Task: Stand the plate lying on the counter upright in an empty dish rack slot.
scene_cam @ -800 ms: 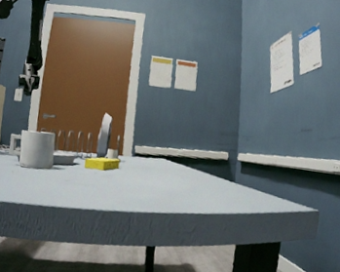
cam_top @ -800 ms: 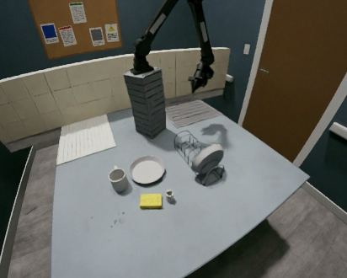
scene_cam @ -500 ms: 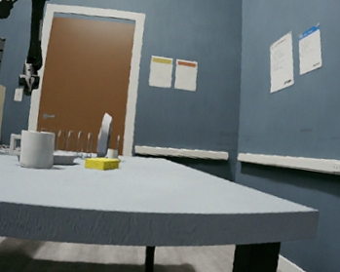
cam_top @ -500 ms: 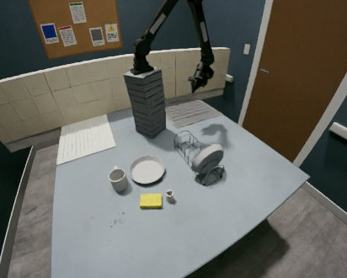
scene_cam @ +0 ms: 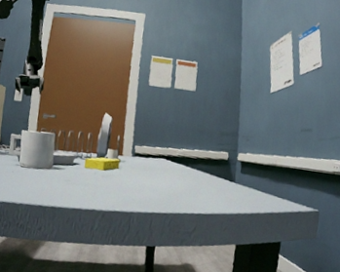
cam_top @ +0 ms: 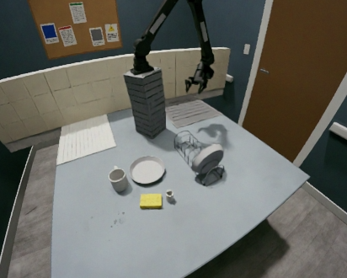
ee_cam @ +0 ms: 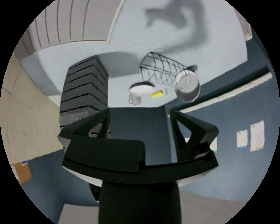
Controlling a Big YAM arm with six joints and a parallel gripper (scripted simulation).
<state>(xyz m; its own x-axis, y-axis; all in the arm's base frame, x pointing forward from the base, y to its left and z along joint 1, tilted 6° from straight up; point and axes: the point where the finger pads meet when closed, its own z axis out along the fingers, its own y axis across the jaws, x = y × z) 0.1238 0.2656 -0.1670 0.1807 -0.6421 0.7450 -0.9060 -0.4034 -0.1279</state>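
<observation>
My hand is 430 mm to the left of the white plate, 270 mm above it and 230 mm short of it. Also, from my hand: white draining mat: 730 mm to the right, 320 mm behind, 280 mm below; white mug: 590 mm to the right, 250 mm below, 240 mm ahead; small white cup: 430 mm ahead, 400 mm to the right, 270 mm below.
</observation>
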